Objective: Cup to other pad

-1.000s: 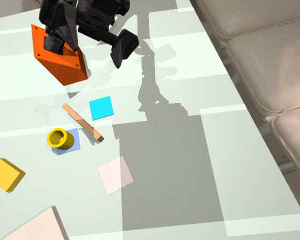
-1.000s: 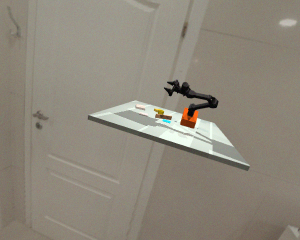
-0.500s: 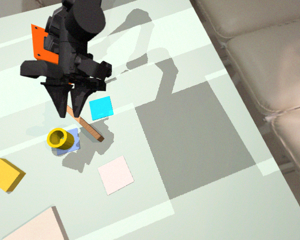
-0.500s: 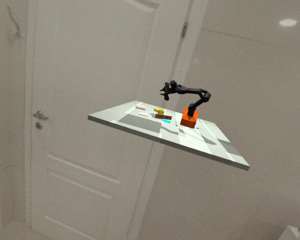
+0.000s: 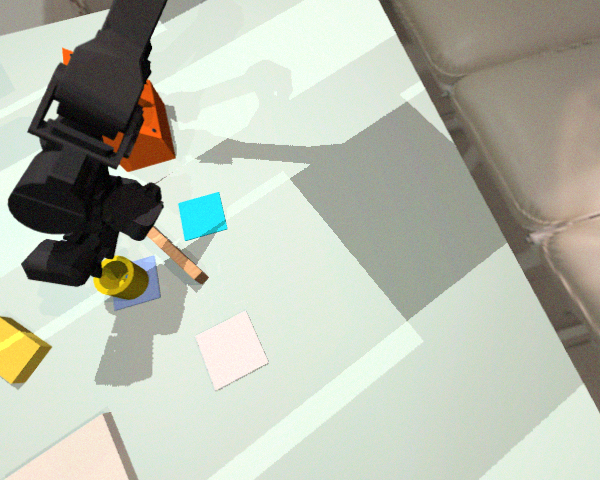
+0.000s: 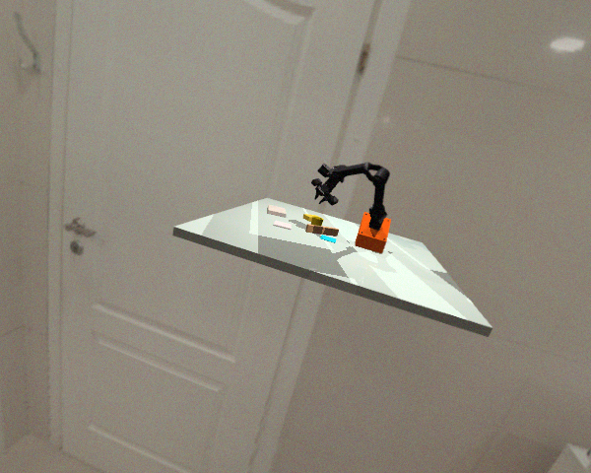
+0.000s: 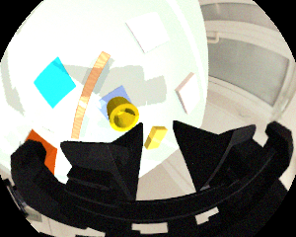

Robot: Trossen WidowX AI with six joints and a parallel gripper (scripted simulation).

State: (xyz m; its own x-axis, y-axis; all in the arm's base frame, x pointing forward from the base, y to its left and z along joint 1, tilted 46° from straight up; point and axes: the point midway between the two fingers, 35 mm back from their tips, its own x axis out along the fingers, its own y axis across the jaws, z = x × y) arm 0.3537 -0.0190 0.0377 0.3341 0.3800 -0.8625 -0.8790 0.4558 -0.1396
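My gripper tip is 30 mm past the yellow cup, 40 mm to the left of it and 140 mm above it. Also, from my gripper tip: wooden bar: 80 mm behind, 30 mm to the left, 160 mm below; cyan pad: 130 mm behind, 110 mm to the left, 180 mm below; pale blue pad: 30 mm behind, 40 mm to the right, 180 mm below.
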